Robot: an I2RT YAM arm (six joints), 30 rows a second.
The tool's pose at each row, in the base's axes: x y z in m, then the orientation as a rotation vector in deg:
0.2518 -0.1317 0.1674 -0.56 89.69 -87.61
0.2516 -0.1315 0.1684 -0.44 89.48 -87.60
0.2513 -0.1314 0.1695 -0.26 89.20 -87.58
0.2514 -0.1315 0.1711 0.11 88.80 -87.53
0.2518 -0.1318 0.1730 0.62 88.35 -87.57
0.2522 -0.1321 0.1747 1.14 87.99 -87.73
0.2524 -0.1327 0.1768 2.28 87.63 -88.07
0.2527 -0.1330 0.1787 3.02 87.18 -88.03
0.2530 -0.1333 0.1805 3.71 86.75 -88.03
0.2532 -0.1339 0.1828 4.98 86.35 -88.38
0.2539 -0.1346 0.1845 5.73 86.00 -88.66
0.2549 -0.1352 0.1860 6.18 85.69 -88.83
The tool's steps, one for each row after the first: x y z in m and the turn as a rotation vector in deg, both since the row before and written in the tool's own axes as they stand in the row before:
-0.0006 -0.0009 -0.0001 0.15 -0.09 0.13
-0.0005 -0.0010 0.0000 0.20 -0.11 0.19
-0.0009 -0.0012 0.0005 0.32 -0.11 0.35
-0.0012 -0.0013 0.0009 0.44 -0.04 0.37
-0.0011 -0.0012 0.0008 0.46 0.07 0.27
-0.0010 -0.0016 0.0010 0.79 0.44 0.45
-0.0011 -0.0013 0.0008 0.49 0.06 0.54
-0.0011 -0.0012 0.0008 0.48 0.07 0.48
-0.0012 -0.0017 0.0011 0.87 0.50 0.51
-0.0011 -0.0010 0.0013 0.61 0.24 0.28
-0.0012 -0.0006 0.0014 0.42 0.08 0.20

